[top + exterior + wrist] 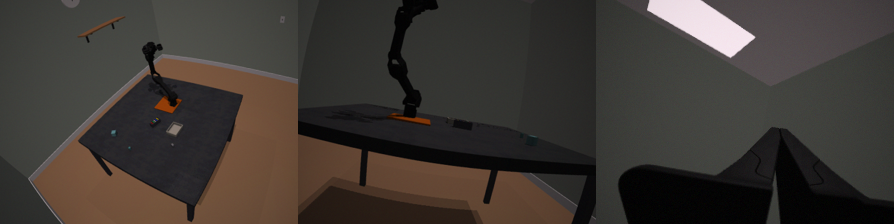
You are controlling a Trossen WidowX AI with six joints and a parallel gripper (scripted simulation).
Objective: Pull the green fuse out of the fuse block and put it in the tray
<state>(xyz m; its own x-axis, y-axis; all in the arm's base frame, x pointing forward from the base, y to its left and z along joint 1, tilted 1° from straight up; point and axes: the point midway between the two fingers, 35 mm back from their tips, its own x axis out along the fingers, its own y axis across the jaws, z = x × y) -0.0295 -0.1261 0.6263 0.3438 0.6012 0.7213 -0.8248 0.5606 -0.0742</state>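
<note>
The green fuse lies 330 mm ahead of my gripper tip, 80 mm to the left of it and 640 mm below it. From my gripper tip the other things lie so: white fuse (310 mm ahead, 90 mm to the left, 640 mm below); yellow fuse (280 mm ahead, 90 mm to the left, 640 mm below); blue fuse (290 mm ahead, 90 mm to the left, 640 mm below).
</note>
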